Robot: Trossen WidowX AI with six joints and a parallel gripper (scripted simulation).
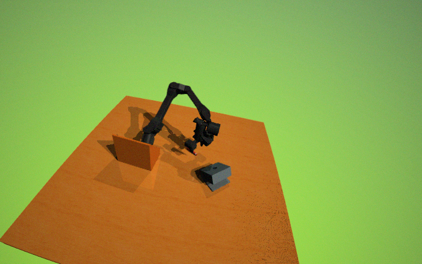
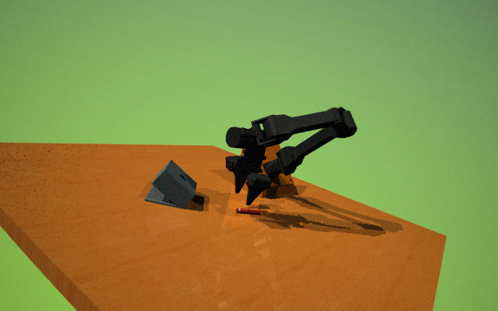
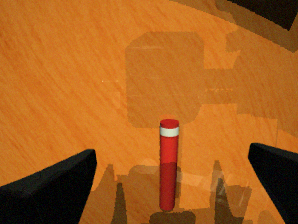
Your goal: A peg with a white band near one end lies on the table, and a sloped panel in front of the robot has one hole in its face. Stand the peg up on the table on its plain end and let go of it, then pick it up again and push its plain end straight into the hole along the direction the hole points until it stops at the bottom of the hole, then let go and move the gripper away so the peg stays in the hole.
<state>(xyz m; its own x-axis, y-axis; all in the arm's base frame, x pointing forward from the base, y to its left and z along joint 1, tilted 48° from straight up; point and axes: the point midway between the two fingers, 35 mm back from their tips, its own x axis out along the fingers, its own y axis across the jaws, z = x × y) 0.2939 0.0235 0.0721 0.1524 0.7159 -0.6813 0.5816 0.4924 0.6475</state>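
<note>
The red peg lies 40 mm below my gripper tip, 10 mm to the left of it and 10 mm behind it. Also, from my gripper tip: grey sloped panel (160 mm to the right, 120 mm ahead).
</note>
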